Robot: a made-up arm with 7 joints.
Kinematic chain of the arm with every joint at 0, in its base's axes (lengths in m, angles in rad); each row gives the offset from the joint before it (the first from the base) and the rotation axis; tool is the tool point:
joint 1: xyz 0 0 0.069 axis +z
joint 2: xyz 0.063 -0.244 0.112 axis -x
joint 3: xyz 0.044 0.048 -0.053 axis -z
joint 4: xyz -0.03 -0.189 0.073 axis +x
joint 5: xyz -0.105 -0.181 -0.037 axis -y
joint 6: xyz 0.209 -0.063 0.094 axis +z
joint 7: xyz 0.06 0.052 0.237 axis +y
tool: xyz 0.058 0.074 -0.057
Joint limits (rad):
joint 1: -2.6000..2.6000
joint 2: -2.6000..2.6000
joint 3: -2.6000..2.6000
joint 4: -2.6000..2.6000
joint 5: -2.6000..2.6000
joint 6: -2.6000..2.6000
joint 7: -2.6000..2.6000
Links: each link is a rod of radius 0.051 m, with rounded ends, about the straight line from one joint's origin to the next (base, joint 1, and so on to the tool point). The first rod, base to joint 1, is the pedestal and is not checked.
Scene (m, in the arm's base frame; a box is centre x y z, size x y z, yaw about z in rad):
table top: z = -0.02
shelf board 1: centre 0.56 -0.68 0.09 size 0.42 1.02 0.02 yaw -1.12
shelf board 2: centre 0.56 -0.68 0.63 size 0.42 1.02 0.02 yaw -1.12
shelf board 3: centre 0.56 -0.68 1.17 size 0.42 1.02 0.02 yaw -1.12
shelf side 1: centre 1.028 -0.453 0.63 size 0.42 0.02 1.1 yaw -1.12
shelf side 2: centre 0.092 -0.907 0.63 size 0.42 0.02 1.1 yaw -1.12
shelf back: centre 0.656 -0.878 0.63 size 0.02 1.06 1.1 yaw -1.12
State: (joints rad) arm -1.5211 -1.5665 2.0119 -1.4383 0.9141 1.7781 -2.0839
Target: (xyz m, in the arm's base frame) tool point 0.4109 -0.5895 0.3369
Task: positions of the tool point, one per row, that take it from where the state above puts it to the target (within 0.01 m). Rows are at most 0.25 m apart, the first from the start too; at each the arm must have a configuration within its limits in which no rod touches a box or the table.
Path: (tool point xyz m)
1: -0.3202 -0.4411 0.6026
2: -0.1615 -0.4825 0.6079
3: -0.0066 -0.5960 0.5451
4: 0.1963 -0.6409 0.4537
5: 0.4109 -0.5895 0.3369

